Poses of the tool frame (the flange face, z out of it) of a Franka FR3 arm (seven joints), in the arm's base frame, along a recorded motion.
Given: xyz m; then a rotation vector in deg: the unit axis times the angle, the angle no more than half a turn.
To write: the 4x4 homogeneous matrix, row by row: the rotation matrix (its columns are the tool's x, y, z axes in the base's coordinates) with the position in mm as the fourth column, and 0 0 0 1 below. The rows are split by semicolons. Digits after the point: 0 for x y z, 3 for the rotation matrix.
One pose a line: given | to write
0.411 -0.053 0.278 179.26 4.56 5.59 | 0.997 0.050 0.063 411; 0.051 -0.999 -0.009 -53; 0.062 0.012 -0.998 278; 0 0 0 1
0.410 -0.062 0.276 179.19 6.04 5.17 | 0.996 0.067 0.058 410; 0.068 -0.998 -0.009 -62; 0.057 0.013 -0.998 276; 0 0 0 1
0.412 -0.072 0.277 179.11 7.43 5.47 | 0.995 0.082 0.061 412; 0.083 -0.997 -0.009 -72; 0.060 0.014 -0.998 277; 0 0 0 1
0.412 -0.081 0.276 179.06 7.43 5.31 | 0.995 0.082 0.060 412; 0.083 -0.996 -0.010 -81; 0.059 0.015 -0.998 276; 0 0 0 1
